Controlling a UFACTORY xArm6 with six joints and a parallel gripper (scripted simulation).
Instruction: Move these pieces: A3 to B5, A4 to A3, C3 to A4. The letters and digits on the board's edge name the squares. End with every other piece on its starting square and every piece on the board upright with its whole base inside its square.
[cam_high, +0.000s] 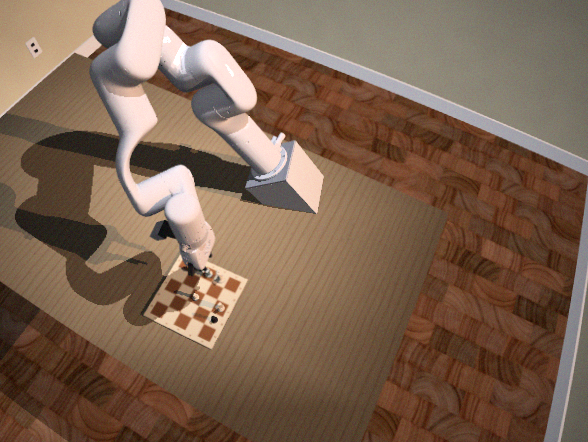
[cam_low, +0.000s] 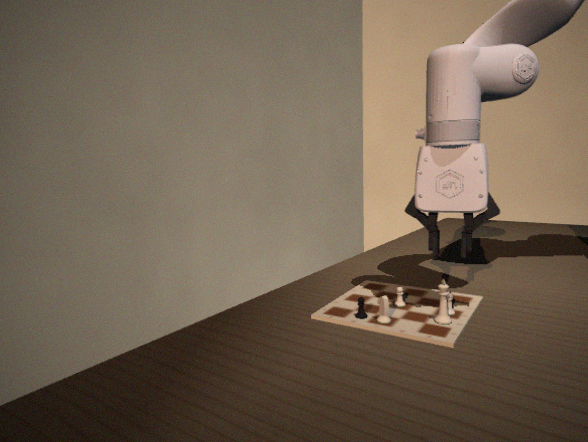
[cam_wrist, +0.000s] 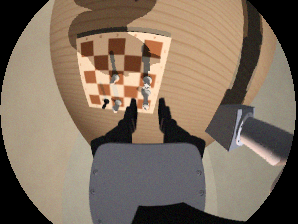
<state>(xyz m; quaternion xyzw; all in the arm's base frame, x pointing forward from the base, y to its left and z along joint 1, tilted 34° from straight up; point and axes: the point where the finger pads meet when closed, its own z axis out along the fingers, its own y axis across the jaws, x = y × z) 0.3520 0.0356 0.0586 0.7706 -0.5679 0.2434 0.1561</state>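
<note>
My gripper is now 4 cm to the right of the white king and 8 cm above it. The rest, counted from my hand: white pawn (8 cm ahead, 1 cm to the left, 10 cm below); then chessboard (8 cm ahead, 1 cm to the left, 11 cm below); then white rook (10 cm below).
</note>
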